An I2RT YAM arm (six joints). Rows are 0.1 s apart.
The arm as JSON. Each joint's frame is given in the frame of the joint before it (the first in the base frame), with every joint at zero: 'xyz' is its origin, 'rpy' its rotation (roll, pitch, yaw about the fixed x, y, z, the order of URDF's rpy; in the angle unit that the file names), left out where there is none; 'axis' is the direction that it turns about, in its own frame. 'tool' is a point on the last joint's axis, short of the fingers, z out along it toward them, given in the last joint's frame.
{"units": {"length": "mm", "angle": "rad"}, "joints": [
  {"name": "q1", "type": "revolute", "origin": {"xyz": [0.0, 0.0, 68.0]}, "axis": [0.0, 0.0, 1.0]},
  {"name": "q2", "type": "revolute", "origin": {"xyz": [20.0, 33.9, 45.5], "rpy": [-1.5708, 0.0, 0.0]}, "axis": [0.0, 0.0, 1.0]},
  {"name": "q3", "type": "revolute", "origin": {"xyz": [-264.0, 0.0, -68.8], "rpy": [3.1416, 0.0, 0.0]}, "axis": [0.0, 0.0, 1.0]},
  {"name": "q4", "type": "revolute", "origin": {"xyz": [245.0, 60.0, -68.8]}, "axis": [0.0, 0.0, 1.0]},
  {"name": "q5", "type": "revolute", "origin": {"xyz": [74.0, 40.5, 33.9], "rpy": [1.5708, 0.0, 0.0]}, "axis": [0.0, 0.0, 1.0]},
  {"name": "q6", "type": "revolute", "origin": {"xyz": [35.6, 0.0, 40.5], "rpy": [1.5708, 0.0, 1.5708]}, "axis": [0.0, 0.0, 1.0]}
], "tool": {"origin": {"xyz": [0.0, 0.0, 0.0], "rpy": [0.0, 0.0, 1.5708]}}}
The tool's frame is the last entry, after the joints.
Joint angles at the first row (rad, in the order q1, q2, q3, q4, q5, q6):
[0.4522, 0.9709, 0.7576, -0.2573, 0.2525, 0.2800]
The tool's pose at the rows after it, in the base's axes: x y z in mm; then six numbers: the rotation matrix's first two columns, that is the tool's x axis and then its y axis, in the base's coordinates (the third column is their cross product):
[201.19 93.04 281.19 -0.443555 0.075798 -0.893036 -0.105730 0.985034 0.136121]
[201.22 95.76 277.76 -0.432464 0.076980 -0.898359 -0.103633 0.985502 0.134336]
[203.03 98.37 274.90 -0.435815 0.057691 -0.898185 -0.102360 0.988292 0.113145]
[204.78 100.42 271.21 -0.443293 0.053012 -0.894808 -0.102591 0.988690 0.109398]
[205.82 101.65 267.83 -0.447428 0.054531 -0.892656 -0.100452 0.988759 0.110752]
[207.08 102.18 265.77 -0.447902 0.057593 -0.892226 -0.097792 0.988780 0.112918]
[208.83 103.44 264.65 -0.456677 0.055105 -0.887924 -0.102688 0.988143 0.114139]
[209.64 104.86 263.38 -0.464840 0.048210 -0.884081 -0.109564 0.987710 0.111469]
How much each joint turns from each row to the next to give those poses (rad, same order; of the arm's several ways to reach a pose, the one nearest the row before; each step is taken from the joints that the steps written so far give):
[0.0245, 0.0061, -0.0322, 0.0471, 0.0217, 0.0052]
[0.0136, 0.0044, -0.0158, 0.0301, 0.0183, 0.0023]
[0.0089, 0.0161, -0.0009, 0.0068, 0.0164, -0.0119]
[0.0047, 0.0147, -0.0045, 0.0091, 0.0032, 0.0016]
[0.0029, 0.0092, -0.0073, 0.0114, 0.0027, 0.0050]
[-0.0005, 0.0075, -0.0047, 0.0115, 0.0008, 0.0031]
[-0.0001, 0.0118, 0.0045, -0.0013, -0.0076, 0.0016]
[0.0029, 0.0085, 0.0024, -0.0029, -0.0050, -0.0016]

